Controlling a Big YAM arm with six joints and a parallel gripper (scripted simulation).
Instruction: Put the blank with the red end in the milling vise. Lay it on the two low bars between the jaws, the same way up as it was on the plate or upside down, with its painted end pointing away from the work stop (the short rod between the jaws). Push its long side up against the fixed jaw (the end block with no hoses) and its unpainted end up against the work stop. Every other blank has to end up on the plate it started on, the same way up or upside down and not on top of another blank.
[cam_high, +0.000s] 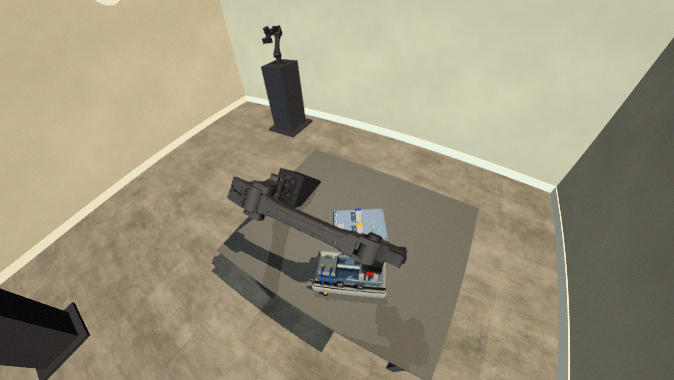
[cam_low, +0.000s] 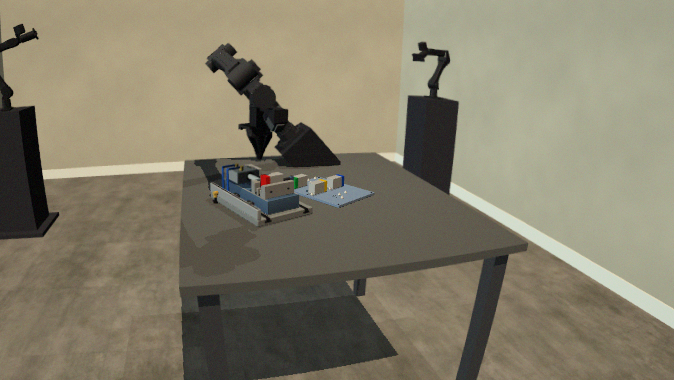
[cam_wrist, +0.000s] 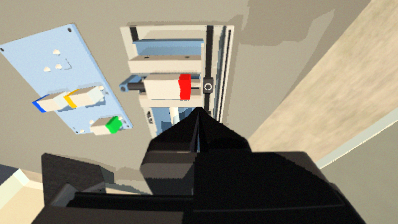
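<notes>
My hand is 2 cm past the grey bar with red end, 4 cm to the right of it and 8 cm above it. Also, from my hand: fixed jaw: 1 cm ahead, 5 cm to the left, 10 cm below; moving jaw: 5 cm behind, 3 cm to the left, 10 cm below; work stop rod: 4 cm behind, 8 cm to the left, 9 cm below.
</notes>
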